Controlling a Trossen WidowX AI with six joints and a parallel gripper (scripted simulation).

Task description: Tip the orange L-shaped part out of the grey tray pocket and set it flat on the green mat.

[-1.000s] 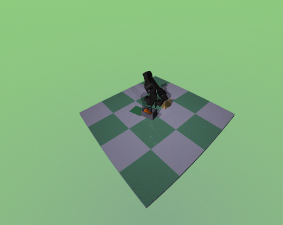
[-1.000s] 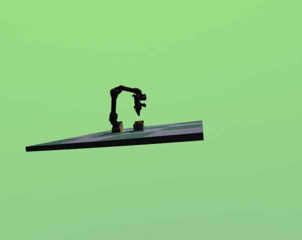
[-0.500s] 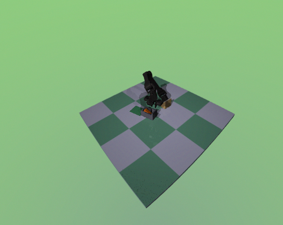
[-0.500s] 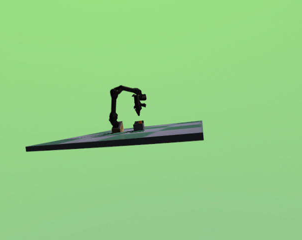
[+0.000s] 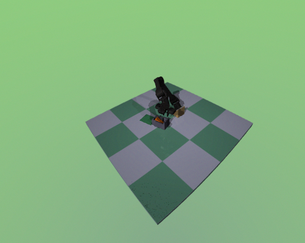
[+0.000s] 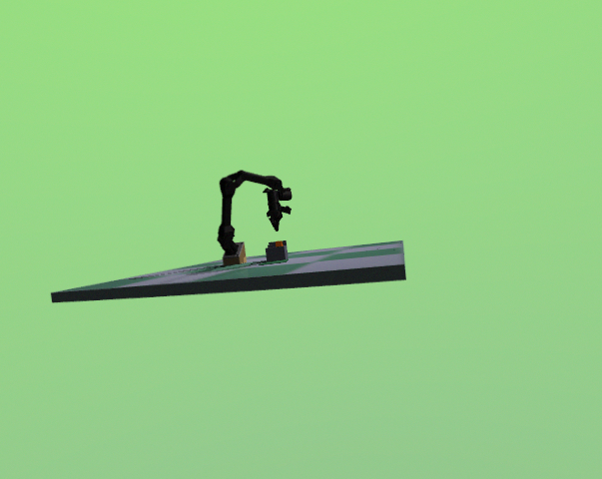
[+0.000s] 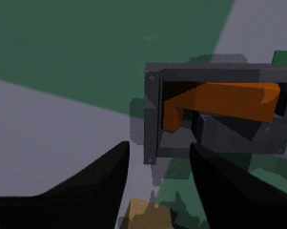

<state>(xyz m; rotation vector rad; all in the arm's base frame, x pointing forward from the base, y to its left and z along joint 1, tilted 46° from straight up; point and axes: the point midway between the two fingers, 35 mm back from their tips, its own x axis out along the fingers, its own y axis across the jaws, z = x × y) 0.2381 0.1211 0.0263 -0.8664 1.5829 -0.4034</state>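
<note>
Now: gripper tip 10 cm above the orange L-shaped part, 4 cm to the left of it and 1 cm short of it. From my gripper tip the other things lie so: green mat (21 cm to the right, 16 cm below, 6 cm ahead).
</note>
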